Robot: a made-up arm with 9 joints.
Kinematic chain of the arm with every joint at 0, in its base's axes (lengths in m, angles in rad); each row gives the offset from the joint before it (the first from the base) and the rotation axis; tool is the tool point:
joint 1: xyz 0 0 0.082 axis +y
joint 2: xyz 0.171 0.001 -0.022 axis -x
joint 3: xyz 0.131 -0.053 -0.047 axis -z
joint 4: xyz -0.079 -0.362 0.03 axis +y
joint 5: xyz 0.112 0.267 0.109 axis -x
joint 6: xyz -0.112 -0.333 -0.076 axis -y
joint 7: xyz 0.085 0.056 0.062 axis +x
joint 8: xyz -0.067 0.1 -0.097 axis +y
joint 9: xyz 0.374 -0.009 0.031 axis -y
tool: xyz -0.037 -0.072 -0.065
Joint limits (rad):
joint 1: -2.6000..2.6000
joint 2: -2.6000..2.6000
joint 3: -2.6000..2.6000
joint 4: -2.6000..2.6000
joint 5: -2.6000..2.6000
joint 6: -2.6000..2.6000
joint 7: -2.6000..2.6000
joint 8: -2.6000..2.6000
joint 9: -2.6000..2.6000
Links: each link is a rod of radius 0.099 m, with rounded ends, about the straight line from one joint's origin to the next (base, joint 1, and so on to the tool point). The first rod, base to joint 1, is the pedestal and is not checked.
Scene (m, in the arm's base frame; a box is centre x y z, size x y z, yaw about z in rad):
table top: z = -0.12
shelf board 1: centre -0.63 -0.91 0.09 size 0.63 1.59 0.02 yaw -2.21
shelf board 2: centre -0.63 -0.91 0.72 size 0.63 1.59 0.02 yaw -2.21
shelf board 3: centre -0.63 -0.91 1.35 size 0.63 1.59 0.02 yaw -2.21
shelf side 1: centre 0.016 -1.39 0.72 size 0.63 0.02 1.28 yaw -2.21
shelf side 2: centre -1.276 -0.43 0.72 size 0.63 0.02 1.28 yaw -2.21
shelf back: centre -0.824 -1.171 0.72 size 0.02 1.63 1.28 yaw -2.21
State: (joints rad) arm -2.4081 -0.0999 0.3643 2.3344 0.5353 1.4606 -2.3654 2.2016 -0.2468
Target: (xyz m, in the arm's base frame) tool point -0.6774 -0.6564 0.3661
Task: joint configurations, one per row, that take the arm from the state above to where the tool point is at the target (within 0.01 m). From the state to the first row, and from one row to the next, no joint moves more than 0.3 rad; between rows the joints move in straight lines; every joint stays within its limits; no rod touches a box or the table.
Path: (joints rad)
1: -2.5041 0.0165 0.1659 2.2728 0.6214 1.4263 -2.3521 2.1022 -0.2095
2: -2.6000 0.1329 -0.0325 2.2112 0.7076 1.3921 -2.3388 2.0029 -0.1721

